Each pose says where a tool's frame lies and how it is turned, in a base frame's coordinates. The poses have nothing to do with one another.
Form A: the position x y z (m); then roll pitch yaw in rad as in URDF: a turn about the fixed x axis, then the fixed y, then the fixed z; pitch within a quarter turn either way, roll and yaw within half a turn.
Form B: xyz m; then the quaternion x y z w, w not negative. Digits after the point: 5 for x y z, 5 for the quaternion.
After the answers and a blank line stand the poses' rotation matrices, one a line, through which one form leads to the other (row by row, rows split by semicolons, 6 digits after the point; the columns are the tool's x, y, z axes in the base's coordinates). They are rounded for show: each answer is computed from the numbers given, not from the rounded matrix.
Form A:
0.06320 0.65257 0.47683 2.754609 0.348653 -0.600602
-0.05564 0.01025 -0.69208 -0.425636 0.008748 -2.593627
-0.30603 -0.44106 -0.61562 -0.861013 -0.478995 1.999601
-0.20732 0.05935 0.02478 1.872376 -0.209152 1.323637
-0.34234 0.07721 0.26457 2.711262 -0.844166 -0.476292
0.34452 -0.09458 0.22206 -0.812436 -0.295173 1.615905
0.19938 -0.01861 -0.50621 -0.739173 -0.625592 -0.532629
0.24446 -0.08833 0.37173 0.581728 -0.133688 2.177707
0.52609 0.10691 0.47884 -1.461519 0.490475 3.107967
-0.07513 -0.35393 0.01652 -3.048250 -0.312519 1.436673
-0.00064 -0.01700 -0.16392 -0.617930 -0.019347 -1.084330
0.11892 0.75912 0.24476 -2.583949 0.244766 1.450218
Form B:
0.06320 0.65257 0.47683 0.93308 -0.25403 -0.21861 0.13055
-0.05564 0.01025 -0.69208 -0.05303 0.20449 -0.94072 0.26535
-0.30603 -0.44106 -0.61562 -0.03774 -0.45761 0.68926 0.56043
-0.20732 0.05935 0.02478 0.66985 0.44338 0.42867 0.41348
-0.34234 0.07721 0.26457 0.84542 -0.29523 0.34297 0.28369
0.34452 -0.09458 0.22206 -0.17242 -0.37587 0.61668 0.66985
0.19938 -0.01861 -0.50621 -0.40710 -0.18637 -0.34074 0.82670
0.24446 -0.08833 0.37173 0.18933 0.22389 0.85586 0.42607
0.52609 0.10691 0.47884 0.19166 0.64433 -0.72501 0.14988
-0.07513 -0.35393 0.01652 -0.73814 -0.65487 -0.08671 0.13701
-0.00064 -0.01700 -0.16392 -0.26521 0.14900 -0.49406 0.81448
0.11892 0.75912 0.24476 -0.73642 -0.60769 0.26901 0.12661

0.775359 -0.416981 -0.474285; -0.531137 -0.836852 -0.132558; -0.341632 0.354690 -0.870335
-0.853553 0.477554 0.208300; -0.520932 -0.775544 -0.356596; -0.008748 -0.412884 0.910741
-0.368991 -0.738021 -0.564952; 0.807111 0.046981 -0.588527; 0.460888 -0.673140 0.578330
0.239319 0.239498 0.940939; 0.948481 -0.264903 -0.173811; 0.207630 0.934059 -0.290556
0.590413 -0.693784 0.412404; -0.304598 -0.664720 -0.682179; 0.747417 0.277150 -0.603784
-0.043143 -0.696556 -0.716205; 0.955779 0.179960 -0.232598; 0.290905 -0.694568 0.657989
0.698326 0.715121 -0.030716; -0.411631 0.436330 0.800110; 0.585577 -0.546094 0.599067
-0.565244 -0.644533 0.514857; 0.814084 -0.536680 0.221902; 0.133290 0.544566 0.828059
-0.881611 0.464304 -0.084762; 0.029656 -0.124740 -0.991746; -0.471045 -0.876848 0.096203
0.127244 0.990537 -0.051435; 0.943016 -0.104740 0.315833; 0.307457 -0.088692 -0.947420
0.467418 0.725762 0.504767; -0.883825 0.371146 0.284788; 0.019346 -0.579241 0.814927
0.116701 0.826918 -0.550079; 0.963150 -0.229370 -0.140470; -0.242329 -0.513415 -0.823214

